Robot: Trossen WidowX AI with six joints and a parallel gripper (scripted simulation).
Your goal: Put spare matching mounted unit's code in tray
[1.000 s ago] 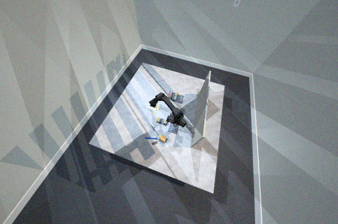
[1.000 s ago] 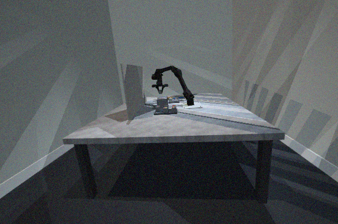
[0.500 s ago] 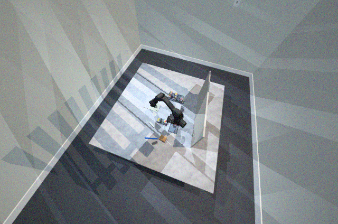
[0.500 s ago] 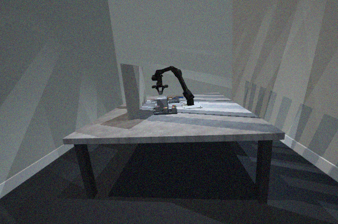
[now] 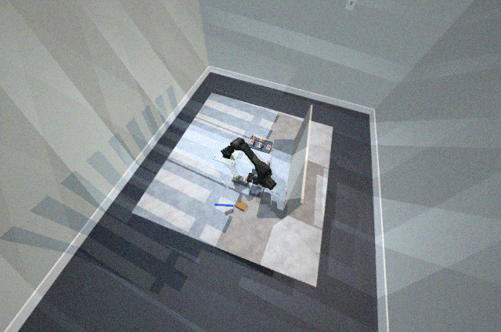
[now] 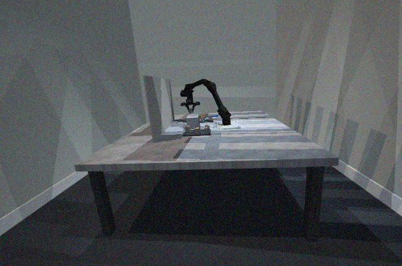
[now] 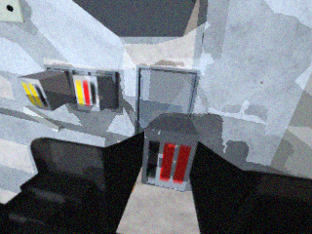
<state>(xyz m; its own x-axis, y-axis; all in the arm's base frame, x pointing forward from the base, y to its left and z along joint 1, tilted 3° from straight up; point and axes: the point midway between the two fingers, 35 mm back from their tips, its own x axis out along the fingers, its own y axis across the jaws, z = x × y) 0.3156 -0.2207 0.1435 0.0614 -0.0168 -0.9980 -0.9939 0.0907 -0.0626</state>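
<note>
Right now the dark tray is 10 mm behind my gripper tip and 100 mm below it. The rest, counted from my gripper tip: small grey piece (170 mm behind, 210 mm to the right, 100 mm below); grey mounted unit (30 mm behind, 200 mm to the left, 50 mm below); brown block (100 mm behind, 150 mm to the right, 90 mm below).
</note>
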